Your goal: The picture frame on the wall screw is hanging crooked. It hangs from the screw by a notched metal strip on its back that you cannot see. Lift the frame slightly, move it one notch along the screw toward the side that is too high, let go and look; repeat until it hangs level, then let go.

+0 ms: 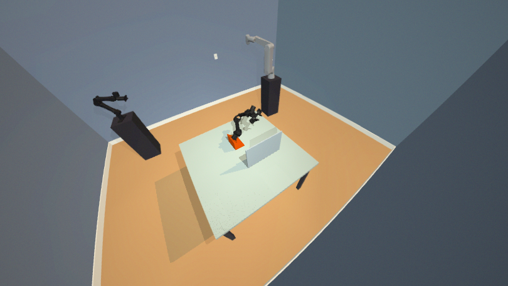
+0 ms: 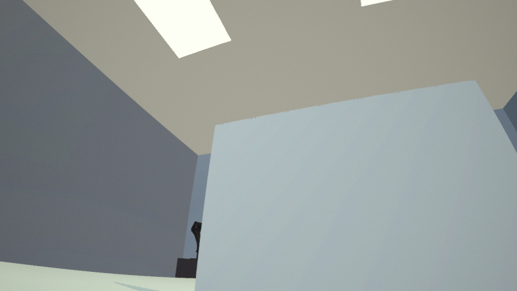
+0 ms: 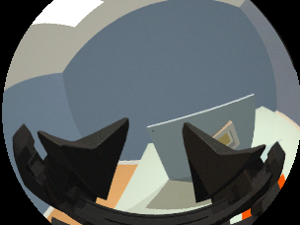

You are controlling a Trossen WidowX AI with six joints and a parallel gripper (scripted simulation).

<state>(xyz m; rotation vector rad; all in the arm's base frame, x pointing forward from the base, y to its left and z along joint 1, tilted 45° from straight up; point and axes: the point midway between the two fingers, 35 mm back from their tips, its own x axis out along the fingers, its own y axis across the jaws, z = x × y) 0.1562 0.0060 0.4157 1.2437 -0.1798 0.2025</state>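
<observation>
Right now my gripper tip is 23 cm above the picture frame, 22 cm short of it and 12 cm to the left of it. Round my gripper tip: wall panel 24 cm below, 23 cm ahead, 10 cm to the right.
</observation>
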